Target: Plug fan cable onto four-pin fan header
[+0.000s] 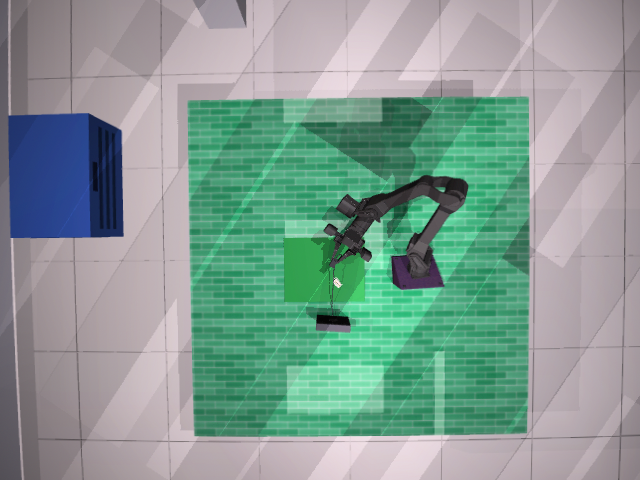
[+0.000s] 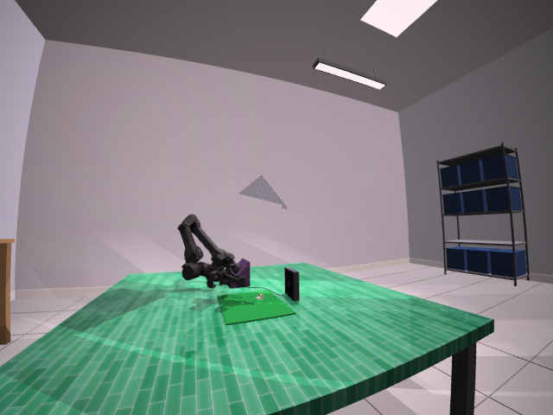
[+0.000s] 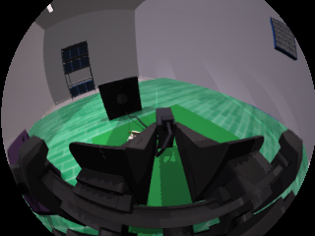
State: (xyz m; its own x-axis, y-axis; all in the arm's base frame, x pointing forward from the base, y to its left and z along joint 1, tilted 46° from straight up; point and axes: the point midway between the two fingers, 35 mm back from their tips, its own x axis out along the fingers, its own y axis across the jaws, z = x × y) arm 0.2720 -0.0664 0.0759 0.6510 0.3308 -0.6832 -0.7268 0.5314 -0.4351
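Now: the green board 40 mm ahead of my gripper tip, 30 mm to the left of it and 110 mm below it. Round my gripper tip: dark plug: 10 mm below; black fan: 30 mm ahead, 220 mm to the left, 30 mm below; fan header: 90 mm to the left, 90 mm below.
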